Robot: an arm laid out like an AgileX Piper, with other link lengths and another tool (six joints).
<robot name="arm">
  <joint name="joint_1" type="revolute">
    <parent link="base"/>
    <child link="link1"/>
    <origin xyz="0 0 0.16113"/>
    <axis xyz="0 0 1"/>
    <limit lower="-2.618" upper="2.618"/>
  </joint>
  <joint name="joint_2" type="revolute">
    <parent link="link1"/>
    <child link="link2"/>
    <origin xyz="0 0 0" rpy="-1.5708 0 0"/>
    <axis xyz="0 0 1"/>
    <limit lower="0" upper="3.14"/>
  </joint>
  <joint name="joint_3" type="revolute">
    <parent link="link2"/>
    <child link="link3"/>
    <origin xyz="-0.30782 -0.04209 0"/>
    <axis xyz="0 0 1"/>
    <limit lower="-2.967" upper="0"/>
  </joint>
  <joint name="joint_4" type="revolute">
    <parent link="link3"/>
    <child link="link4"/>
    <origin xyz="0.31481 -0.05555 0" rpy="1.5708 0 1.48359"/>
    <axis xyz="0 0 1"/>
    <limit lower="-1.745" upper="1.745"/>
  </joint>
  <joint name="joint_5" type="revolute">
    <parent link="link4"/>
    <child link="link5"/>
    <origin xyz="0 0 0" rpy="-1.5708 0 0"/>
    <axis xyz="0 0 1"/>
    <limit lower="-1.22" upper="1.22"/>
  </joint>
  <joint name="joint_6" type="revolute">
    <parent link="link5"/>
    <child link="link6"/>
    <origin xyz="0 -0.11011 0" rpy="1.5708 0 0"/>
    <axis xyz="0 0 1"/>
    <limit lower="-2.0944" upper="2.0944"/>
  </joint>
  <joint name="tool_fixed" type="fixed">
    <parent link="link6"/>
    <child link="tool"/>
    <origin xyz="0.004 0.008 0.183" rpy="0 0.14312 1.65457"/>
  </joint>
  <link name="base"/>
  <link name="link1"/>
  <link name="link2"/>
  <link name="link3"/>
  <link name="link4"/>
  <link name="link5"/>
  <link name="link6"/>
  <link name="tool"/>
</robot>
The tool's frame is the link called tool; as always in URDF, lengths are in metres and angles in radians.
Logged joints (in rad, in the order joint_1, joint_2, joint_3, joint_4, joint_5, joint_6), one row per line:
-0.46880 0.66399 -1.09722 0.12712 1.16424 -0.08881
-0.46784 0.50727 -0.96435 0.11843 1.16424 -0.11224
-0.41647 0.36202 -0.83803 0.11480 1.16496 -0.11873
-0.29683 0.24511 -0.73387 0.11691 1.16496 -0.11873
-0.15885 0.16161 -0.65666 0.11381 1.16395 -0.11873
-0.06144 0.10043 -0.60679 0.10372 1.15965 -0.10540
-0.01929 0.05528 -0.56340 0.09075 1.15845 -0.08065
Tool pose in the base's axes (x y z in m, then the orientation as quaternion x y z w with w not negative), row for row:
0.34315 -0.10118 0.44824 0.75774 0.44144 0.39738 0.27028
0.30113 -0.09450 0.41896 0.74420 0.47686 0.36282 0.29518
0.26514 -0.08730 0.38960 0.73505 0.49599 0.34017 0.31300
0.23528 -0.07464 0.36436 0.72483 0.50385 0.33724 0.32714
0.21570 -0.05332 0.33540 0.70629 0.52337 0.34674 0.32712
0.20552 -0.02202 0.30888 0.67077 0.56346 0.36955 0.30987
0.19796 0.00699 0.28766 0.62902 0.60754 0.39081 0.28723
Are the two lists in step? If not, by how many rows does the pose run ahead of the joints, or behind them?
The pose runs 2 rows behind the joints: the pose in row i belongs to the joints in row i - 2.
